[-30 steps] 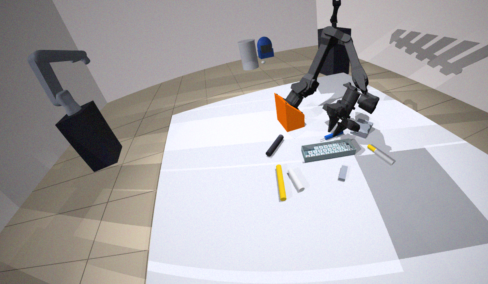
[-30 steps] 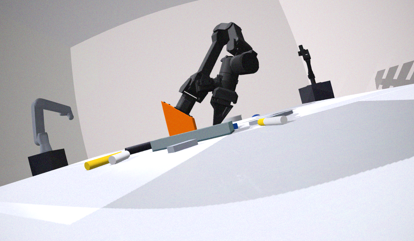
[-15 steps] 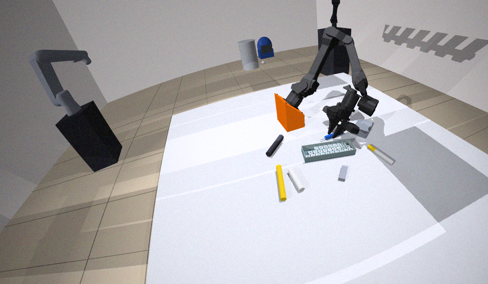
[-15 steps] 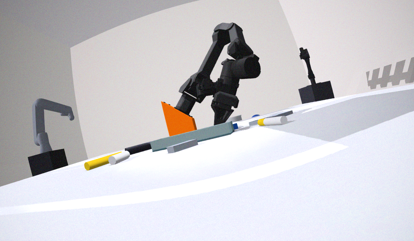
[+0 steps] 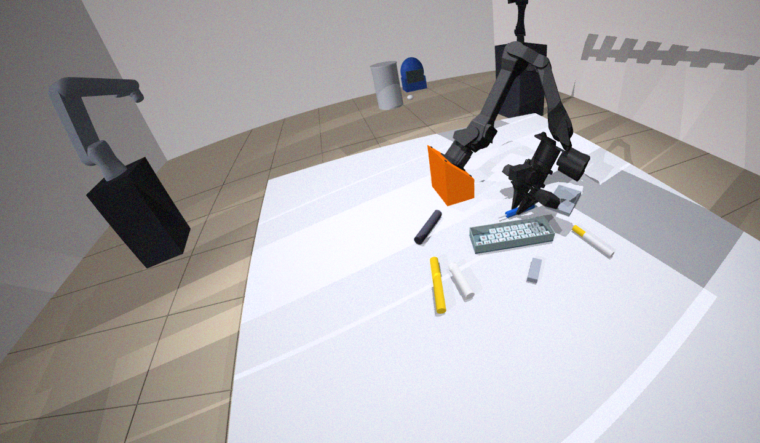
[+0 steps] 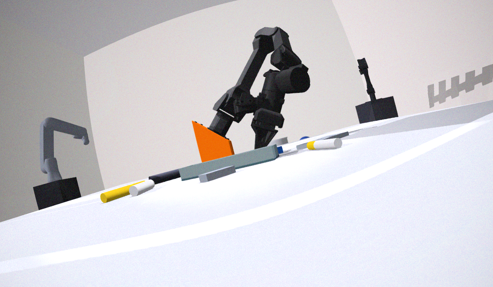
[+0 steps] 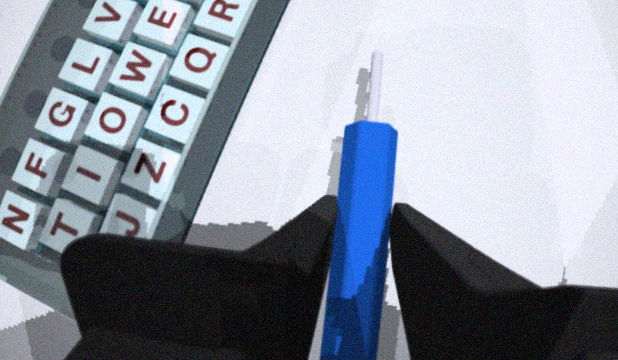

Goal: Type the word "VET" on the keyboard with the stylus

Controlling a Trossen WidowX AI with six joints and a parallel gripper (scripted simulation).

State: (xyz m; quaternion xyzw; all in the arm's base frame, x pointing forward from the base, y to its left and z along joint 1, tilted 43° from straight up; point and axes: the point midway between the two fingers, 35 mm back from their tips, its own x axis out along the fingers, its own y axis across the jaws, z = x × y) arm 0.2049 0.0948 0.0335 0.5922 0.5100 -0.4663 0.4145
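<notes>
Right now my gripper tip is 50 mm to the left of the stylus tip. From my gripper tip the other things lie so: E key 70 mm ahead, 60 mm to the right, 10 mm above; T key 100 mm ahead, 10 mm to the left, 10 mm above; blue stylus 10 mm to the right.
</notes>
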